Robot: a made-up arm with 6 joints.
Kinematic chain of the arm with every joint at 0, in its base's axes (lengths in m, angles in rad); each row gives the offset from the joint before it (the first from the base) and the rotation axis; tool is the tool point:
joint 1: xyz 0 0 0.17 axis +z
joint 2: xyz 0 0.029 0 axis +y
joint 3: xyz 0 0 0.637 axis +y
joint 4: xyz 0 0 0.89 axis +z
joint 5: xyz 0 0 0 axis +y
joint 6: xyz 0 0 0.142 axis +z
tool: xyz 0 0 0
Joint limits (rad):
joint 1: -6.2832..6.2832
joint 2: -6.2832..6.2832
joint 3: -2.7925..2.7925
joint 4: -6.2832..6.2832
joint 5: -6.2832..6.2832
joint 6: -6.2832..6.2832
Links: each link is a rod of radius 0.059 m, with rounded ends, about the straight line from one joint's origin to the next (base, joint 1, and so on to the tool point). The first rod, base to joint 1, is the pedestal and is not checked.
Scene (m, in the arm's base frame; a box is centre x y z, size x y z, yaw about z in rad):
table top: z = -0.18
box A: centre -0.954 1.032 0.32 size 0.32 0.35 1 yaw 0.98
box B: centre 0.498 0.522 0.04 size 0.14 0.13 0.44 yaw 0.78
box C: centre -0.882 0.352 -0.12 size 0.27 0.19 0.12 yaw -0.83
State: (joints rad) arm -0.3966 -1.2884 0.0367 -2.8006 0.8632 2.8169
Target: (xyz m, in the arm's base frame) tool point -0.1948 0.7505 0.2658
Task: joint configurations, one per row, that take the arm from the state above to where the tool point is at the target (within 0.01 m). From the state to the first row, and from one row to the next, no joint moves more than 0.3 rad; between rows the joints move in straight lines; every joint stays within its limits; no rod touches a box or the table.
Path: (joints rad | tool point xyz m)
1: -0.4642 -1.0347 -0.2009 -2.8087 0.9009 2.7800 | -1.3499 0.6676 0.7178
2: -0.5317 -0.7811 -0.4385 -2.8167 0.9387 2.7430 | -1.2108 0.7034 0.8555
3: -0.5993 -0.5274 -0.6761 -2.8248 0.9764 2.7061 | -1.0494 0.7076 0.9643
4: -0.6669 -0.2738 -0.9137 -2.8329 1.0142 2.6691 | -0.8770 0.6807 1.0376
5: -0.8269 -0.2253 -1.1789 -2.8722 1.1496 2.7061 | -0.7475 0.8042 0.8249
6: -0.9870 -0.1769 -1.4441 -2.9116 1.2851 2.7430 | -0.5718 0.8619 0.6179
7: -1.1470 -0.1284 -1.7094 -2.9510 1.4205 2.7800 | -0.3778 0.8434 0.4284
8: -1.3070 -0.0799 -1.9746 -2.9904 1.5560 2.8169 | -0.1948 0.7505 0.2658

